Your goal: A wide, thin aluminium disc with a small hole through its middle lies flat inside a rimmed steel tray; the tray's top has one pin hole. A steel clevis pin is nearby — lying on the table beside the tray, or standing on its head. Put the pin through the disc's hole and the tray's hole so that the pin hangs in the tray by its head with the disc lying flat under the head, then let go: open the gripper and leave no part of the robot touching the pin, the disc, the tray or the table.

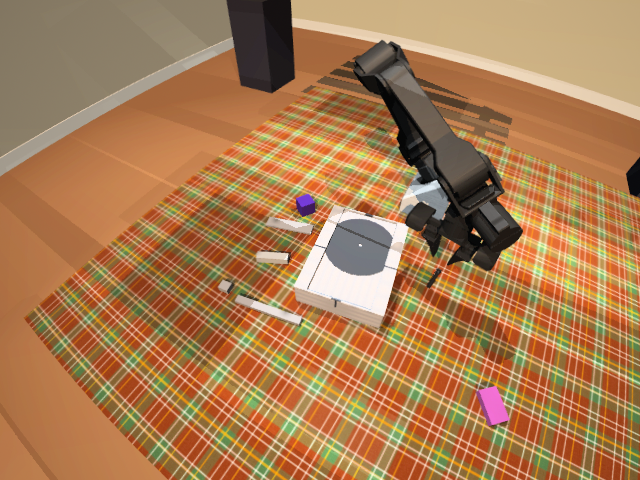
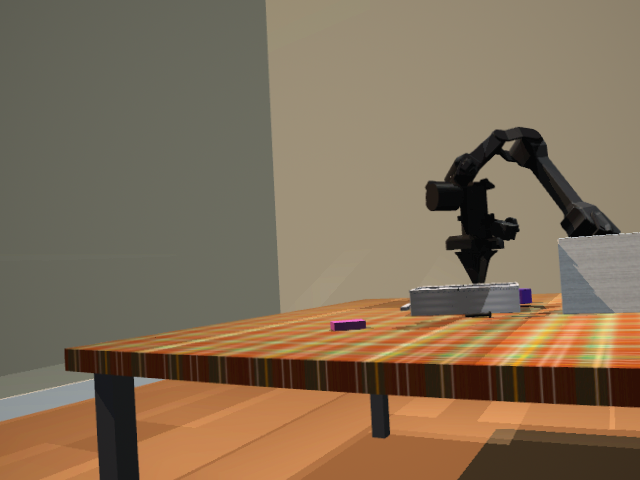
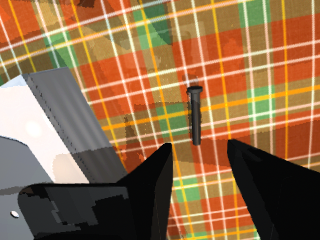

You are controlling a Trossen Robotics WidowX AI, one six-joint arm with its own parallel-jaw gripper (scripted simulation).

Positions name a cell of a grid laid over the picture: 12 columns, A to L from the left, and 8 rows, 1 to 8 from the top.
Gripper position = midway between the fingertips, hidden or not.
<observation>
In view: the gripper (image 2: I5), a pink block (image 1: J7), a grey aluminium disc (image 1: G5) and a steel tray (image 1: G5).
The gripper shows as well in image 1 (image 1: I5) and in image 3 (image 3: H5). The steel tray is seen too in image 2 (image 2: I6). Image 3 misses the pink block: it is out of frame.
</observation>
